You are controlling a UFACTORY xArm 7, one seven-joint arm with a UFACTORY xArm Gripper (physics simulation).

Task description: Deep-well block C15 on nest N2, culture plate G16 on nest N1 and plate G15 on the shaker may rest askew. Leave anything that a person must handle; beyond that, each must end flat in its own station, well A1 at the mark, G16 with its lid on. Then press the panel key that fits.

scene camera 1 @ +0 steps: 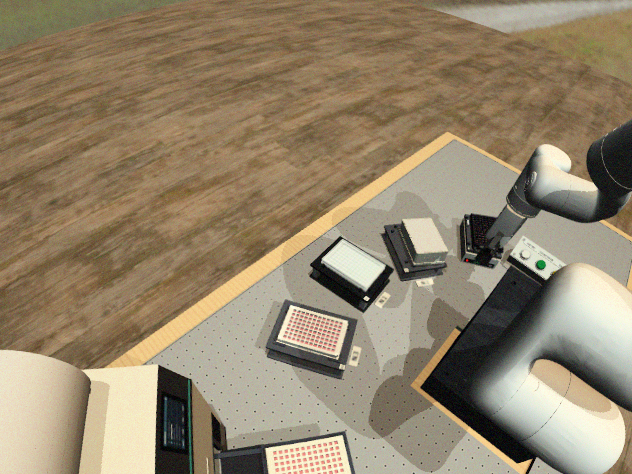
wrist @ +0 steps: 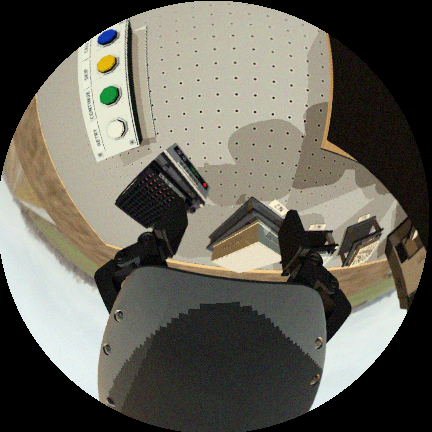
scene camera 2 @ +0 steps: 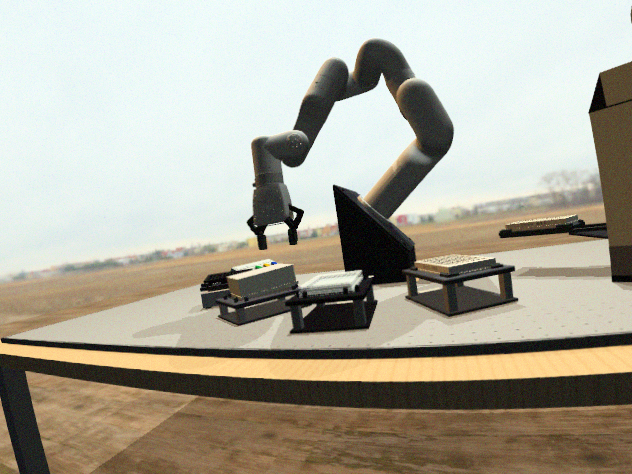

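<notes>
My gripper (scene camera 1: 491,255) (scene camera 2: 277,243) (wrist: 234,215) is open and empty, above the shaker area. Deep-well block C15 (scene camera 1: 427,238) (scene camera 2: 262,281) (wrist: 247,256) is a tall cream block on nest N2 (scene camera 1: 395,250) (wrist: 232,222); its edges are not parallel to the nest's in the wrist view. Culture plate G16 (scene camera 1: 353,263) (scene camera 2: 331,283) is pale, apparently lidded, on nest N1 (scene camera 1: 336,290) (scene camera 2: 297,318). Dark plate G15 (scene camera 1: 478,229) (wrist: 150,195) is on the shaker (scene camera 1: 463,250) (scene camera 2: 210,300) (wrist: 190,167), which shows a red light; its exact seating is unclear. A1 marks are unreadable.
The key panel (scene camera 1: 530,252) (wrist: 120,149) has white RETRY, green CONTINUE, yellow SKIP and blue CALL keys. Another nest holds a red-welled plate (scene camera 1: 313,330) (scene camera 2: 454,263). A device (scene camera 1: 122,418) (scene camera 2: 620,178) has a plate on its extended tray. The black arm stand (scene camera 1: 474,346) (scene camera 2: 365,244) is nearby.
</notes>
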